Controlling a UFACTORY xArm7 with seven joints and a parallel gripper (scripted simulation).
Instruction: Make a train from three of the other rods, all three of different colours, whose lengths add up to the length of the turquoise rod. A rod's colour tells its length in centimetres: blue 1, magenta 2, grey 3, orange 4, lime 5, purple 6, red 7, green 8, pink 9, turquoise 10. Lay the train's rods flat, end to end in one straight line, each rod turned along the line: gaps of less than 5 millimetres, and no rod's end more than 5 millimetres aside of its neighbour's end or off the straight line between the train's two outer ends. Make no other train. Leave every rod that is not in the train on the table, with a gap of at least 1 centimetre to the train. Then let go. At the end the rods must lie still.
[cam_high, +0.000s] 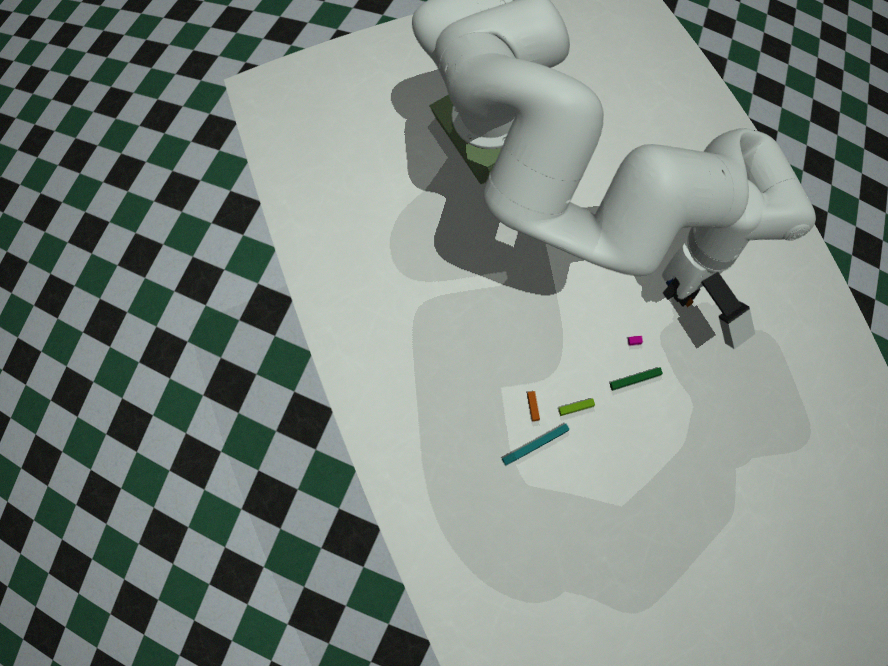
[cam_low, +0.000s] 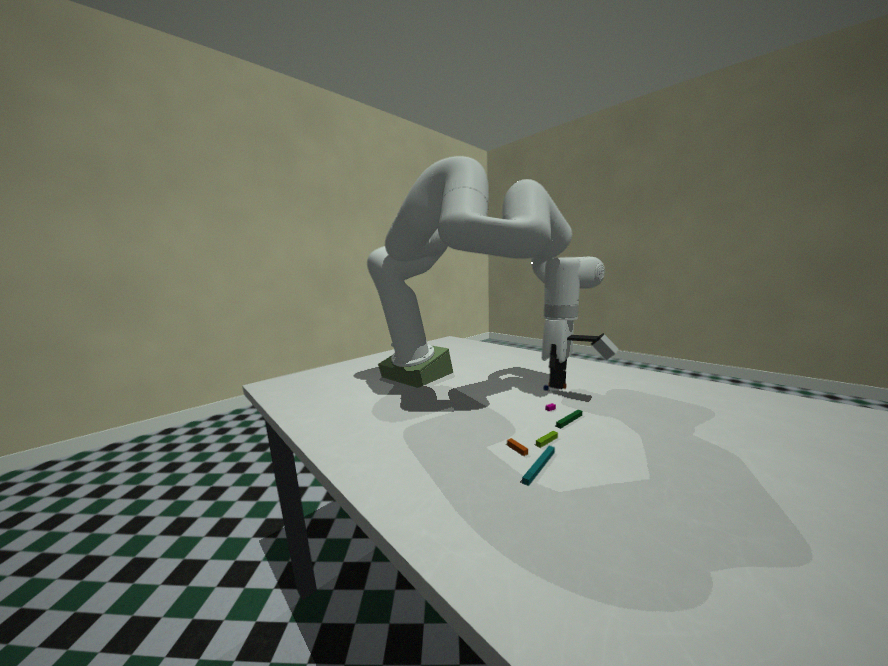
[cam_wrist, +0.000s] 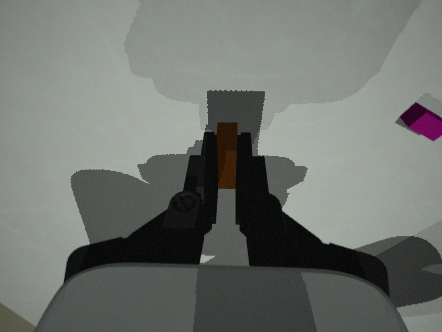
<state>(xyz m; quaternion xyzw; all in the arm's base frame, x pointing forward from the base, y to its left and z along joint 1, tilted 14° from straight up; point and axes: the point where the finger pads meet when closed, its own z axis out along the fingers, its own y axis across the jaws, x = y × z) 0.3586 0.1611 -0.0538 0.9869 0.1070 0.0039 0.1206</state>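
The blue rod lies 30 mm below my hand, 30 mm behind it and 10 mm to the right of it. The rest, counted from my hand: magenta rod (100 mm to the right, 40 mm ahead, 30 mm below); then green rod (120 mm to the right, 90 mm ahead, 30 mm below); then lime rod (220 mm to the right, 100 mm ahead, 30 mm below).
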